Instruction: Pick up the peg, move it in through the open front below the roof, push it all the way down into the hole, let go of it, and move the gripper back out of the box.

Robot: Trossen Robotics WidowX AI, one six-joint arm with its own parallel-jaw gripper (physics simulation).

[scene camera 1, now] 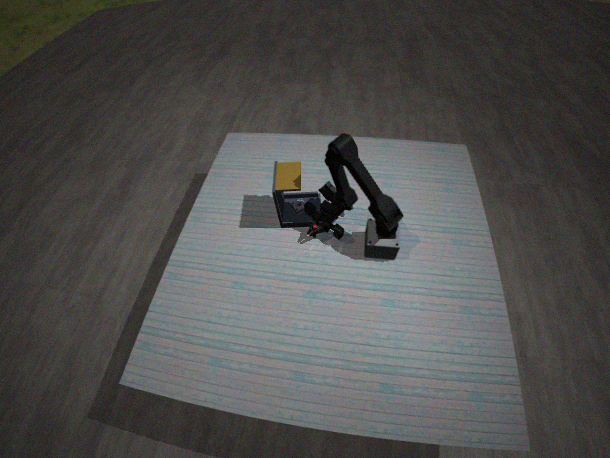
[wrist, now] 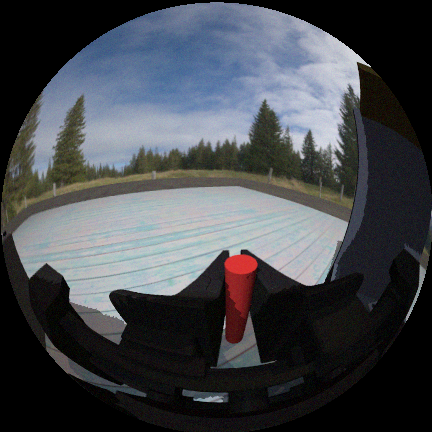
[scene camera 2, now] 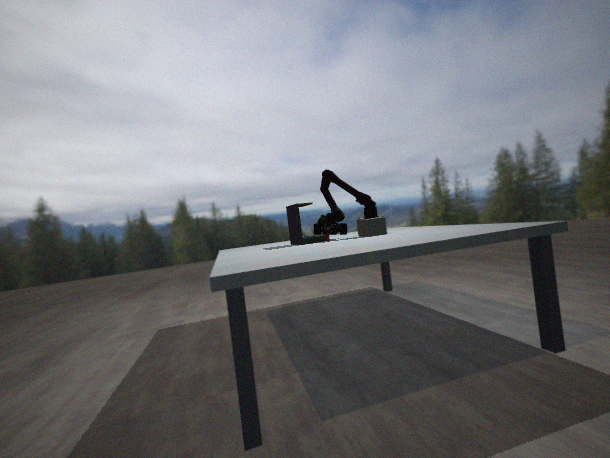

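A red peg stands about upright between the fingertips. My black gripper is shut on the peg, low over the table beside the box's near right corner in scene camera 1's view, outside the box. The dark box has a yellow roof over its far left part. A grey piece with the hole shows on the box floor. Whether the peg's lower end touches the table is hard to tell.
The table carries the box and the arm's grey base. The box's tall wall rises close on the right in the wrist view. The arm's forearm and wrist hang beside the box's open side.
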